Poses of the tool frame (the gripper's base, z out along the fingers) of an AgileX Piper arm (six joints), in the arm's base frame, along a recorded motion.
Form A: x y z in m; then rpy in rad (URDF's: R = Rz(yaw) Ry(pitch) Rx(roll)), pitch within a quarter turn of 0, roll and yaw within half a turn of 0.
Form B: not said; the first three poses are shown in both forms.
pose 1, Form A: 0.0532 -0.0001 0.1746 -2.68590 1.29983 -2.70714
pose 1, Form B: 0.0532 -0.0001 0.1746 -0.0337 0.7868 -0.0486 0.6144
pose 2, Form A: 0.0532 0.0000 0.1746 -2.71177 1.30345 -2.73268
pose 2, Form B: 0.0532 0.0000 0.1746 -0.0310 0.7868 -0.0457 0.6147
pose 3, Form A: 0.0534 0.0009 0.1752 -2.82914 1.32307 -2.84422
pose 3, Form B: 0.0534 0.0009 0.1752 -0.0209 0.7850 -0.0315 0.6183
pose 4, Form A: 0.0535 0.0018 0.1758 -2.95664 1.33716 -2.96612
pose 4, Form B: 0.0535 0.0018 0.1758 -0.0114 0.7834 -0.0181 0.6212
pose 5, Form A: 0.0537 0.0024 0.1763 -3.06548 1.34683 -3.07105
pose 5, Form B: 0.0537 0.0024 0.1763 -0.0038 0.7815 -0.0077 0.6239
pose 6, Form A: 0.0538 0.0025 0.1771 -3.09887 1.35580 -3.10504
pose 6, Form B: 0.0538 0.0025 0.1771 -0.0008 0.7788 -0.0052 0.6272
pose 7, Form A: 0.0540 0.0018 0.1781 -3.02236 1.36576 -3.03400
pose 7, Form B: 0.0540 0.0018 0.1781 -0.0041 0.7753 -0.0123 0.6315
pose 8, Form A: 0.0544 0.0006 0.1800 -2.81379 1.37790 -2.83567
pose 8, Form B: 0.0544 0.0006 0.1800 -0.0135 0.7685 -0.0289 0.6391
